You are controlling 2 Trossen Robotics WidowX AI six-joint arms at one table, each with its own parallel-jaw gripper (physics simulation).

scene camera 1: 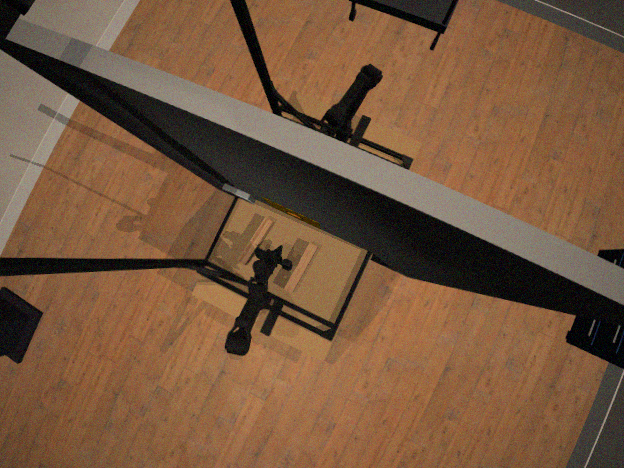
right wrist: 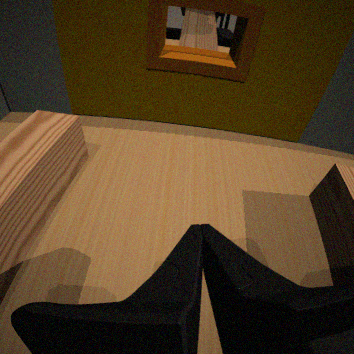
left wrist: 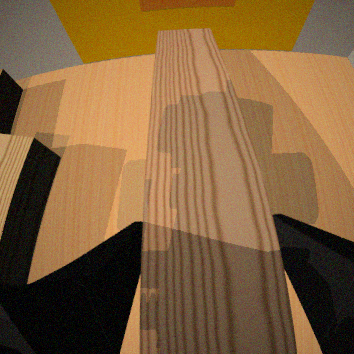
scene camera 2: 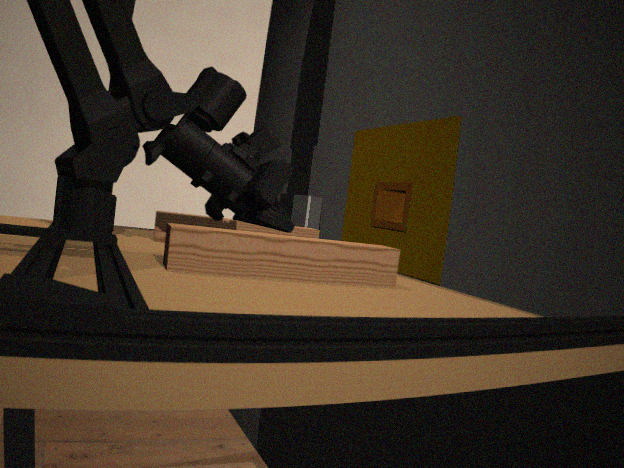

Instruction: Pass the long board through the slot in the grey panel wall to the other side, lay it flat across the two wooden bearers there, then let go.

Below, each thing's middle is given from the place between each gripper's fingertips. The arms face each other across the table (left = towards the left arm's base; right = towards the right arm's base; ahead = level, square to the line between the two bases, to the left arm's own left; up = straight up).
Labels:
My right gripper is now 180 mm to the right of the slot (right wrist: 234,65) and 50 mm below it.
The slot is 240 mm to the right of my left hand, 10 mm behind it and 10 mm above it.

